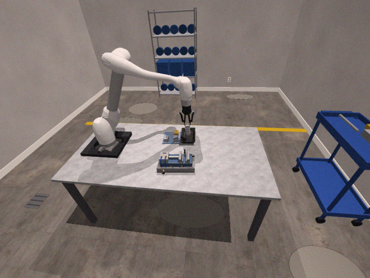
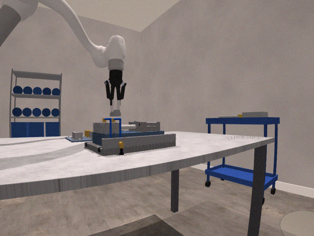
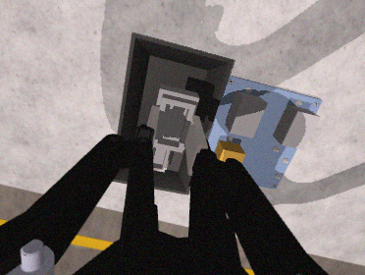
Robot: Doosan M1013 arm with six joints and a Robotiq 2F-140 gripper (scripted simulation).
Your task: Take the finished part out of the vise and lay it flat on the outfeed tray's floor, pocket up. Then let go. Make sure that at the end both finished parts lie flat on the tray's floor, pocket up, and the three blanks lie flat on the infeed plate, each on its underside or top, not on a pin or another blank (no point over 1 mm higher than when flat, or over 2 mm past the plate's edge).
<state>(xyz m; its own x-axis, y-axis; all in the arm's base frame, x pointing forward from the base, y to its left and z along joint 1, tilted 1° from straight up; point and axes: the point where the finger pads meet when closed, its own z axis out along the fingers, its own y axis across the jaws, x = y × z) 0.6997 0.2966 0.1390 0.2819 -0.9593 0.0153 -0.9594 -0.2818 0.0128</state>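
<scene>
Right now my hand is 160 mm above the grey block, 120 mm past it and 30 mm to the left of it. The rest, counted from my hand: blue fixture plate 180 mm below, 170 mm behind; yellow block 160 mm below, 140 mm behind, 60 mm to the left.
</scene>
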